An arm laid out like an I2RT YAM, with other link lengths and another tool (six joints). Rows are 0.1 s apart.
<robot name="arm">
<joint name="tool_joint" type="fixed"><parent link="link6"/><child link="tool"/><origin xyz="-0.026 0.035 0.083" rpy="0 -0.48 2.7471"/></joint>
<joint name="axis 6" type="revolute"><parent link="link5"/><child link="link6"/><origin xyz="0.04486 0 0.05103" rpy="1.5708 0 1.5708"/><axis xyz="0 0 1"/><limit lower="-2.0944" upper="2.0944"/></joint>
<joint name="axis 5" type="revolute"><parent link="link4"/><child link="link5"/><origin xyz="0.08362 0.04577 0.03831" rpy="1.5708 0 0"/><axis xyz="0 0 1"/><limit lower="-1.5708" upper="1.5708"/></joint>
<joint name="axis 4" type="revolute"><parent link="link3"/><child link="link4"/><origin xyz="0.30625 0.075 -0.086"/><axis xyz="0 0 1"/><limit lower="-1.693" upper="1.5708"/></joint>
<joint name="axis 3" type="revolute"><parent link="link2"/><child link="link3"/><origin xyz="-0.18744 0 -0.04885" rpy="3.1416 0 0"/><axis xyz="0 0 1"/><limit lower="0" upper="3.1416"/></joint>
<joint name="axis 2" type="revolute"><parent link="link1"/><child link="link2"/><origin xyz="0.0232 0.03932 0.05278" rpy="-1.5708 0 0"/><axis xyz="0 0 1"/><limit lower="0" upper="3.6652"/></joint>
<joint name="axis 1" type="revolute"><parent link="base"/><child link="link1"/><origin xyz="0 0 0.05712"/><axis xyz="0 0 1"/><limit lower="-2.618" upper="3.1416"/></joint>
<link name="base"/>
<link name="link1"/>
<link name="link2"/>
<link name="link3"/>
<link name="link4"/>
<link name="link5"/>
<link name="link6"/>
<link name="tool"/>
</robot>
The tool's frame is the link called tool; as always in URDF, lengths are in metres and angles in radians.
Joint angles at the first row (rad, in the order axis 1, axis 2, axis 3, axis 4, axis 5, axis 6):
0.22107, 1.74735, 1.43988, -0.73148, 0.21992, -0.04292
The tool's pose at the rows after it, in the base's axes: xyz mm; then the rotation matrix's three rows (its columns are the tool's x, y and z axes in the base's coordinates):
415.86, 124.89, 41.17; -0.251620, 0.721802, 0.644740; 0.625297, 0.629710, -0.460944; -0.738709, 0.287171, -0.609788
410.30, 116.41, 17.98; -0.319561, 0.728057, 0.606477; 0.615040, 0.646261, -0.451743; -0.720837, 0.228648, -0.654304
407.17, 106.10, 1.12; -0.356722, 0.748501, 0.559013; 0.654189, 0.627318, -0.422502; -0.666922, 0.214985, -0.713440
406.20, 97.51, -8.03; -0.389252, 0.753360, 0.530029; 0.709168, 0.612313, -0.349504; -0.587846, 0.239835, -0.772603
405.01, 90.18, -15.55; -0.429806, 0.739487, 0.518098; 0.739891, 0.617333, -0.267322; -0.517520, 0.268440, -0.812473
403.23, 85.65, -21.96; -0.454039, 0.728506, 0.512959; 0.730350, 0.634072, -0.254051; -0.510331, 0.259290, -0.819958
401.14, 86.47, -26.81; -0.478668, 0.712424, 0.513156; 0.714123, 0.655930, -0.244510; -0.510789, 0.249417, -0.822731
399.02, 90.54, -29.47; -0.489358, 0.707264, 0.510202; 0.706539, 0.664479, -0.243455; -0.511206, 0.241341, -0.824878
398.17, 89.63, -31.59; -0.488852, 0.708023, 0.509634; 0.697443, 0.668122, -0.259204; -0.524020, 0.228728, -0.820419
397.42, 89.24, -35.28; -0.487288, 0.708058, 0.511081; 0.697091, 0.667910, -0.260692; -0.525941, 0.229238, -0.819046
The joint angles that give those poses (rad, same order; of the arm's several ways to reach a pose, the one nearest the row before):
0.21650, 1.80724, 1.43987, -0.75970, 0.21687, -0.09593
0.19513, 1.86256, 1.43988, -0.77230, 0.19131, -0.13142
0.15202, 1.90412, 1.43988, -0.78222, 0.12226, -0.14134
0.10013, 1.93006, 1.43986, -0.78565, 0.01163, -0.16881
0.05626, 1.95447, 1.43985, -0.78526, -0.08984, -0.22069
0.04520, 1.97125, 1.43985, -0.78527, -0.10090, -0.25350
0.04977, 1.98349, 1.43988, -0.78412, -0.10128, -0.27792
0.06162, 1.98920, 1.43873, -0.78412, -0.09632, -0.27752
0.06542, 1.98956, 1.43376, -0.78032, -0.07725, -0.27715
0.06505, 1.98958, 1.42154, -0.76618, -0.07572, -0.27713

